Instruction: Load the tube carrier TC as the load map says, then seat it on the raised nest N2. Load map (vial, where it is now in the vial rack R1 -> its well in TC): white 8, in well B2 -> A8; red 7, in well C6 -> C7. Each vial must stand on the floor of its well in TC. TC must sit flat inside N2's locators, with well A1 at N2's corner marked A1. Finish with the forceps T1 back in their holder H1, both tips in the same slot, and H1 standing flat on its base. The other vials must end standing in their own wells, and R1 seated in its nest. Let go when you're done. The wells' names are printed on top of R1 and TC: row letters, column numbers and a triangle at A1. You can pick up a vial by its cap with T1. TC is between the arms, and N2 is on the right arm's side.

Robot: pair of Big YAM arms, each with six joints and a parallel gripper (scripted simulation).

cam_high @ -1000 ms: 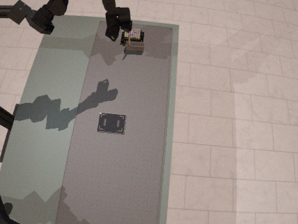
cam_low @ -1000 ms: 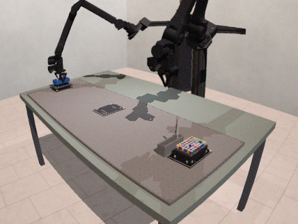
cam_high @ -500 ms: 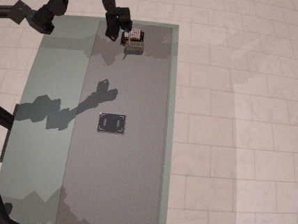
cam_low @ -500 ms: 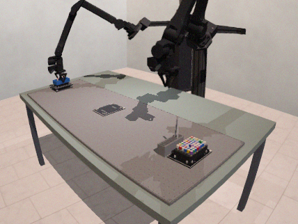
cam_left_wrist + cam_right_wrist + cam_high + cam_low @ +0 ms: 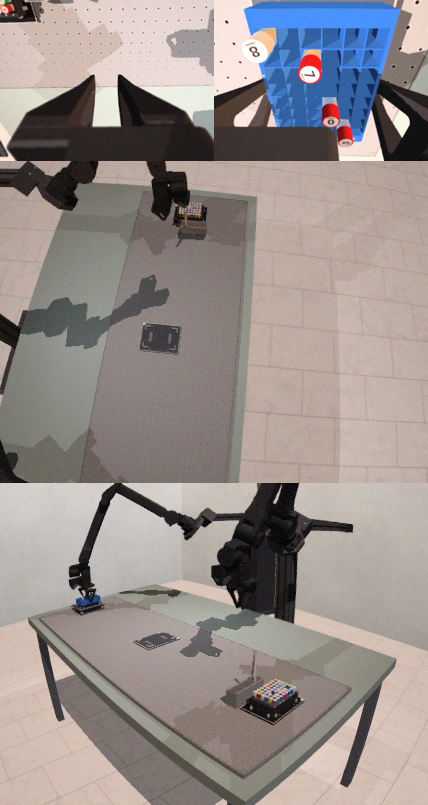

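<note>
Right now the raised nest is 40 mm below my right hand. From my right hand the other things lie so: holder: 120 mm behind, 1230 mm to the left, 50 mm below; tube carrier: right at my right hand.
</note>
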